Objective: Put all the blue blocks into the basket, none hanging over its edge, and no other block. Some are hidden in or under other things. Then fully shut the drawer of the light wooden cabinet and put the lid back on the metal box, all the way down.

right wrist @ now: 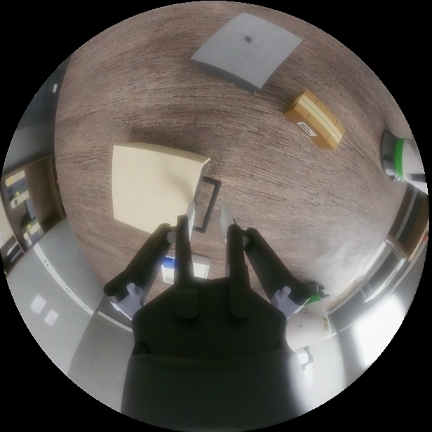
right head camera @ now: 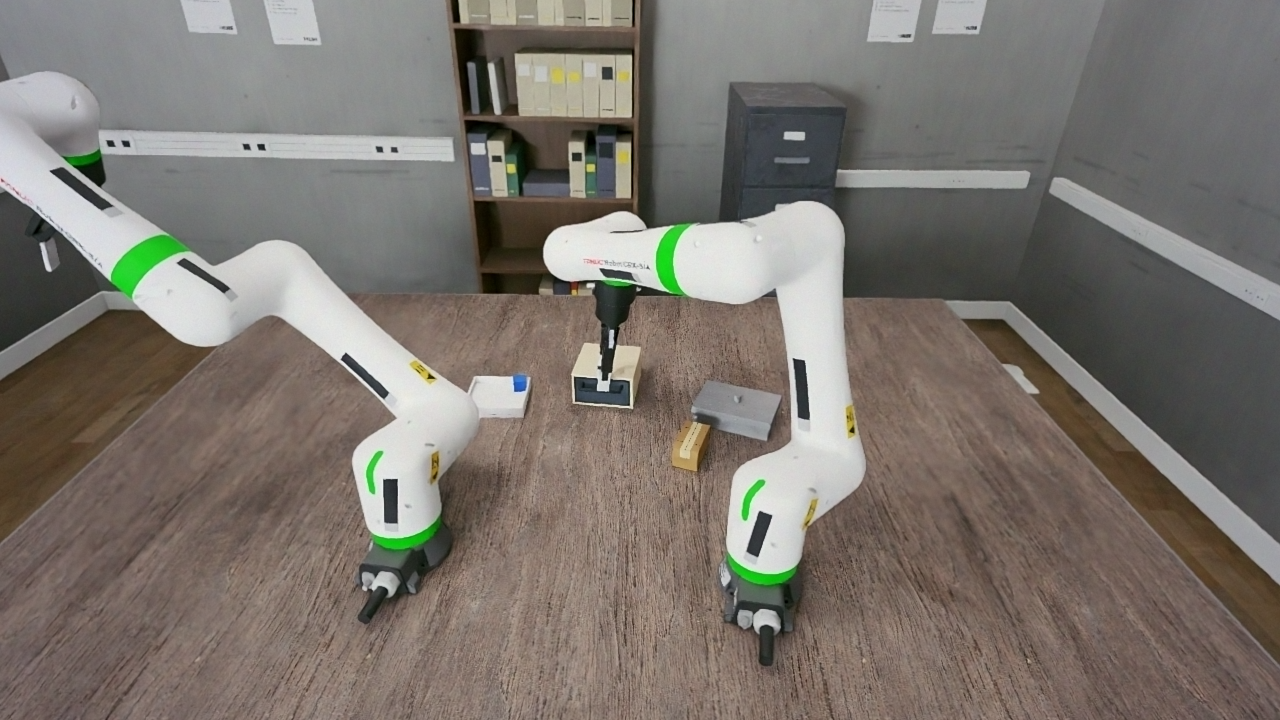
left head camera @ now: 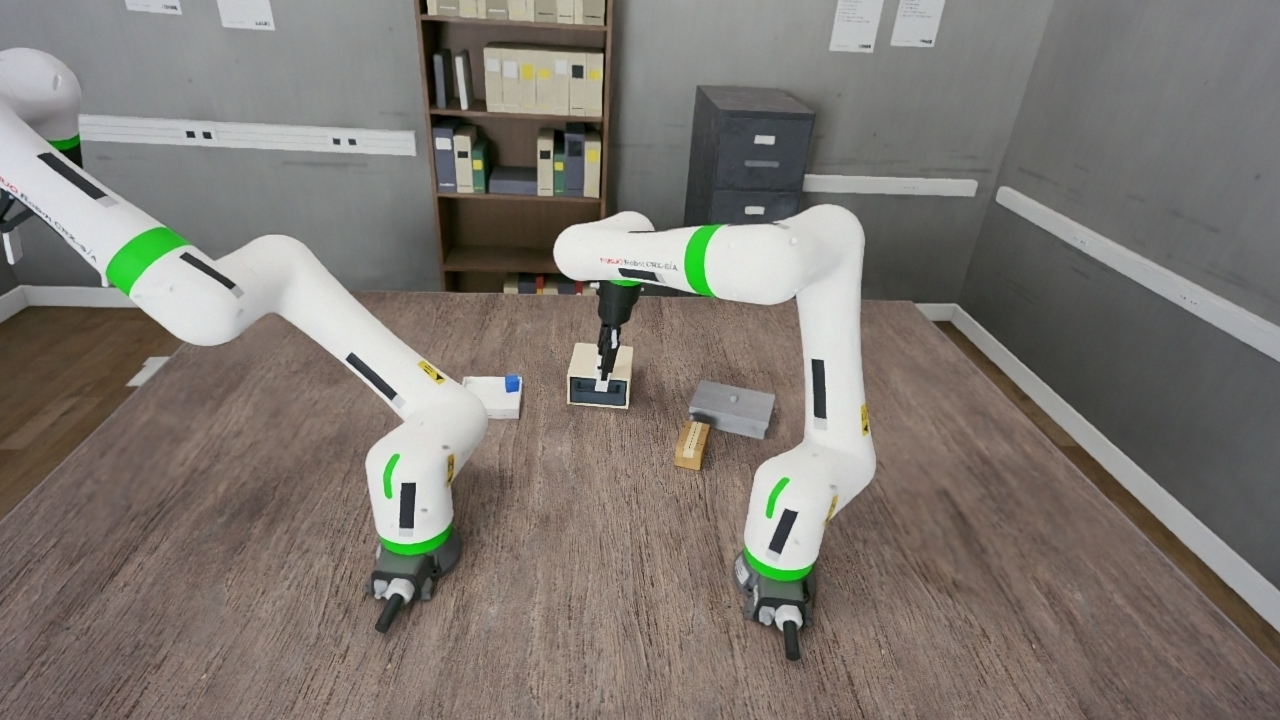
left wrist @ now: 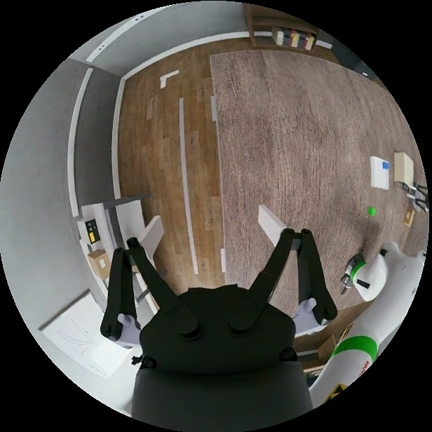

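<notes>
The white basket [left head camera: 503,413] [right head camera: 503,412] [left wrist: 379,181] holds a blue block [left head camera: 511,383] [right head camera: 519,383] [left wrist: 385,165] [right wrist: 169,262] at its back right corner. The light wooden cabinet [left head camera: 586,358] [right head camera: 591,358] [left wrist: 403,167] [right wrist: 150,185] has its dark drawer front looking shut, with a dark handle [right wrist: 213,204] sticking out. My right gripper [left head camera: 605,383] [right head camera: 605,385] [right wrist: 207,210] is partly open and empty at the drawer front; the handle shows between its fingers in the right wrist view. The grey metal box [left head camera: 732,408] [right head camera: 736,409] [right wrist: 247,52] has its knobbed lid on. My left gripper [left wrist: 209,218] is wide open and empty, far left. Contents of cabinet and metal box are hidden.
A tan taped box [left head camera: 691,445] [right head camera: 691,446] [left wrist: 409,217] [right wrist: 316,121] stands close in front of the metal box. A green block [left wrist: 371,211] lies on the table near the basket in the left wrist view. The left arm's base stands in front of the basket.
</notes>
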